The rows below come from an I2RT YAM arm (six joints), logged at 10 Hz.
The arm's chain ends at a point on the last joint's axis. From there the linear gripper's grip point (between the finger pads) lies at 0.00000 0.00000 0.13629 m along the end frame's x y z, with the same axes.
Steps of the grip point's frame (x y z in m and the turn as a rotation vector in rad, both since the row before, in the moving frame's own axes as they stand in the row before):
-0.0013, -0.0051, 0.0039, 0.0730, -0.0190, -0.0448
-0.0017, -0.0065, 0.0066, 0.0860, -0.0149, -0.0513
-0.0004, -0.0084, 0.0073, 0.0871, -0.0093, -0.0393
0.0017, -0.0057, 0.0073, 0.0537, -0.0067, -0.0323
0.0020, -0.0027, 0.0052, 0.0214, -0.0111, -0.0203
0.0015, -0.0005, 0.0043, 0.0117, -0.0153, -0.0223
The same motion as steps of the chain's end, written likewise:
0.0015, 0.0048, 0.0043, 0.0730, -0.0190, -0.0448
0.0006, 0.0051, 0.0071, 0.0860, -0.0149, -0.0513
0.0011, 0.0034, 0.0078, 0.0871, -0.0093, -0.0393
0.0027, 0.0016, 0.0075, 0.0537, -0.0067, -0.0323
0.0035, 0.0002, 0.0052, 0.0214, -0.0111, -0.0203
0.0036, 0.0011, 0.0043, 0.0117, -0.0153, -0.0223

